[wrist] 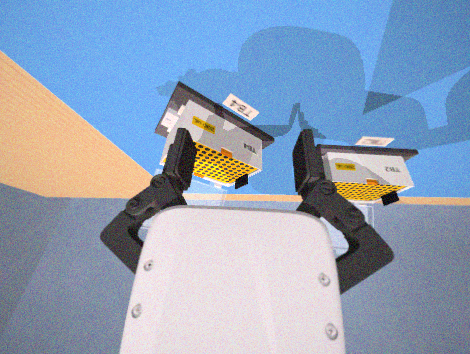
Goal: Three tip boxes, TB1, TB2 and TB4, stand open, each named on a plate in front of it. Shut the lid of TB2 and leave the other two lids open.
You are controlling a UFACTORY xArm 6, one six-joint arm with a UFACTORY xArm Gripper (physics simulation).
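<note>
The box TB4, grey with a yellow dotted top, stands at an angle left of centre in the wrist view, partly behind the left finger. Its clear lid is open on the side away from its name plate. The box TB2 stands at the right, its name plate in front. Part of its clear lid shows beyond it, raised open and partly hidden by the right finger. TB1 does not show. My gripper is wide open and empty; its fingers overlap the inner parts of both boxes in view.
The boxes stand on dark bases on a blue mat. A wooden table edge runs along the left and behind the boxes, with a grey-blue area beyond. Shadows of the arm fall on the mat at the top and right.
</note>
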